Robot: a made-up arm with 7 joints. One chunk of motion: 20 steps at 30 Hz.
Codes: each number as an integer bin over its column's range. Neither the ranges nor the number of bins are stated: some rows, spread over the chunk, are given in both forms.
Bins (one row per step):
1: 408 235 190 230 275 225 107
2: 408 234 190 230 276 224 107
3: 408 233 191 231 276 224 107
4: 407 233 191 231 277 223 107
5: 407 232 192 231 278 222 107
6: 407 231 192 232 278 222 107
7: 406 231 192 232 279 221 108
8: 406 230 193 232 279 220 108
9: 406 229 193 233 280 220 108
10: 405 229 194 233 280 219 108
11: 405 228 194 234 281 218 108
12: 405 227 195 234 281 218 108
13: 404 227 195 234 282 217 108
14: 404 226 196 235 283 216 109
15: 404 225 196 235 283 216 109
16: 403 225 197 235 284 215 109
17: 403 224 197 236 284 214 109
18: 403 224 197 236 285 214 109
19: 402 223 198 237 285 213 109
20: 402 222 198 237 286 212 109
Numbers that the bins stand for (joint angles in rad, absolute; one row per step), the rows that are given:
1: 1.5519 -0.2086 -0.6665 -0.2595 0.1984 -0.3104 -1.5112
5: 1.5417 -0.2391 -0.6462 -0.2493 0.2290 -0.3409 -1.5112
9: 1.5315 -0.2697 -0.6360 -0.2290 0.2493 -0.3613 -1.5010
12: 1.5213 -0.2900 -0.6157 -0.2188 0.2595 -0.3816 -1.5010
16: 1.5010 -0.3104 -0.5953 -0.2086 0.2900 -0.4121 -1.4908
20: 1.4908 -0.3409 -0.5851 -0.1883 0.3104 -0.4427 -1.4908
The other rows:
2: 1.5519 -0.2188 -0.6665 -0.2595 0.2086 -0.3205 -1.5112
3: 1.5519 -0.2290 -0.6564 -0.2493 0.2086 -0.3205 -1.5112
4: 1.5417 -0.2290 -0.6564 -0.2493 0.2188 -0.3307 -1.5112
6: 1.5417 -0.2493 -0.6462 -0.2391 0.2290 -0.3409 -1.5112
7: 1.5315 -0.2493 -0.6462 -0.2391 0.2391 -0.3511 -1.5010
8: 1.5315 -0.2595 -0.6360 -0.2391 0.2391 -0.3613 -1.5010
10: 1.5213 -0.2697 -0.6258 -0.2290 0.2493 -0.3714 -1.5010
11: 1.5213 -0.2798 -0.6258 -0.2188 0.2595 -0.3816 -1.5010
13: 1.5112 -0.2900 -0.6157 -0.2188 0.2697 -0.3918 -1.5010
14: 1.5112 -0.3002 -0.6055 -0.2086 0.2798 -0.4020 -1.4908
15: 1.5112 -0.3104 -0.6055 -0.2086 0.2798 -0.4020 -1.4908
17: 1.5010 -0.3205 -0.5953 -0.1984 0.2900 -0.4223 -1.4908
18: 1.5010 -0.3205 -0.5953 -0.1984 0.3002 -0.4223 -1.4908
19: 1.4908 -0.3307 -0.5851 -0.1883 0.3002 -0.4325 -1.4908

